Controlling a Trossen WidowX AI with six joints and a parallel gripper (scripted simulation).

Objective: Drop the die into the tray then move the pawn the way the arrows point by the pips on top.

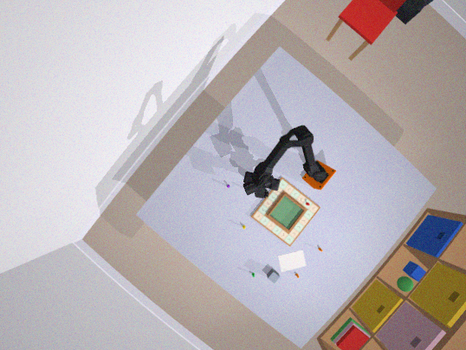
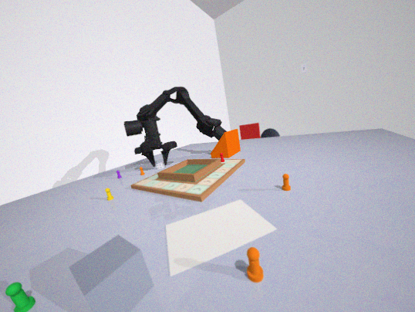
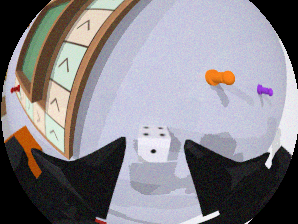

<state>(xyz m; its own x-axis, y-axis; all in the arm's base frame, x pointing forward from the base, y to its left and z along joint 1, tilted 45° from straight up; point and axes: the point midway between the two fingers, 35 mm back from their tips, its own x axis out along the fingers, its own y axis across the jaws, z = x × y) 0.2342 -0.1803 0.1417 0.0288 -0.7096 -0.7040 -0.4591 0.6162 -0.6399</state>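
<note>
The red pawn lies 29 cm to the left of my gripper tip, 8 cm behind it and 2 cm above it. From my gripper tip the other things lie so: white die (right at my gripper tip); then purple pawn (14 cm ahead, 11 cm to the right); then dice tray (23 cm to the left, 4 cm ahead, 1 cm below).
</note>
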